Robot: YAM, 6 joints.
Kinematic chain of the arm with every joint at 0, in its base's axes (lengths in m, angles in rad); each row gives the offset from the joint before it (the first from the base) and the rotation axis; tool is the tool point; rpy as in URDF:
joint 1: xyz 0 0 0.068 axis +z
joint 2: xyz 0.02 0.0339 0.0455 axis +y
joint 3: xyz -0.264 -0.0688 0 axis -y
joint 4: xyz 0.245 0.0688 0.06 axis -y
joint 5: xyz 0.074 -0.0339 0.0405 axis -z
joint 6: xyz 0.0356 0 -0.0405 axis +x
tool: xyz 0 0 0 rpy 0 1.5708 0
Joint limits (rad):
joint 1: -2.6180..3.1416
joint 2: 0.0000..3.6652
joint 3: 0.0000..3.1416
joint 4: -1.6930..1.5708
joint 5: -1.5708..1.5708
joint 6: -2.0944..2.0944
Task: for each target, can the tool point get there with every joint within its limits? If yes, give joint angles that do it. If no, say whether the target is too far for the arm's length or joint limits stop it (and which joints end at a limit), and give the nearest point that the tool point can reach.
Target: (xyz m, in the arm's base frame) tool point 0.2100 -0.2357 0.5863
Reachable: yes | joints -0.8395 1.5739 1.9165 0.3507 0.0314 0.3007
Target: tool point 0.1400 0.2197 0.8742
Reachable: no: too far | nearest point 0.1121 0.1760 0.7102 | short by 0.172 m
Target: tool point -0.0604 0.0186 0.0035
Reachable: yes | joints 2.6979 2.3365 0.3445 -0.6472 -0.2603 -0.0276
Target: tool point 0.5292 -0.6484 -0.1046
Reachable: no: too far | nearest point 0.3950 -0.4839 -0.0479 | short by 0.220 m
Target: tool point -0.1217 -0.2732 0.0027
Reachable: yes | joints -1.9375 2.4724 1.2972 -1.2245 0.4537 -1.5577
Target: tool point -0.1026 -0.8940 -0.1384
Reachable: no: too far | nearest point -0.0709 -0.6176 -0.0588 | short by 0.289 m
